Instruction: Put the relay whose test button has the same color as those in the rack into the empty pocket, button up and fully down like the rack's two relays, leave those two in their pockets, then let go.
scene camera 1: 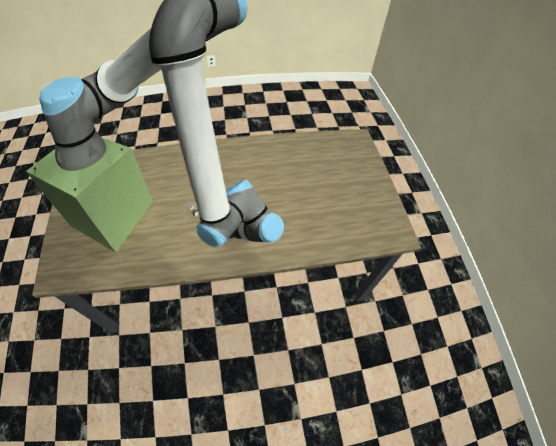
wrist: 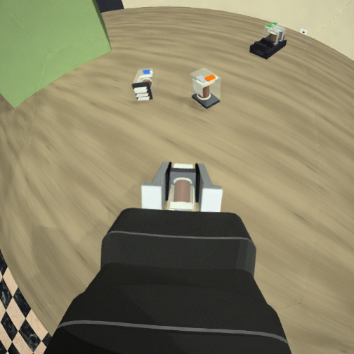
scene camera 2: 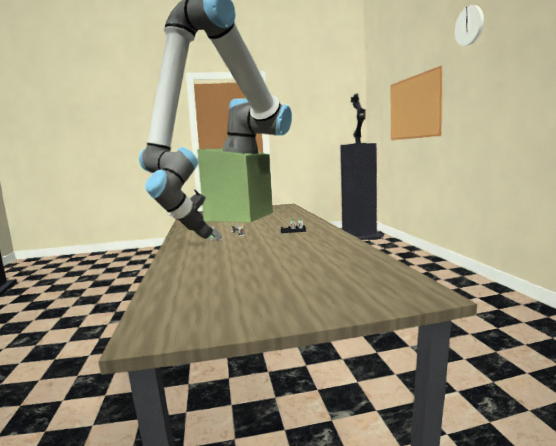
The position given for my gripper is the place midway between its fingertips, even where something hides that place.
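My gripper (wrist: 182,174) is visible, as is a relay (wrist: 181,195).
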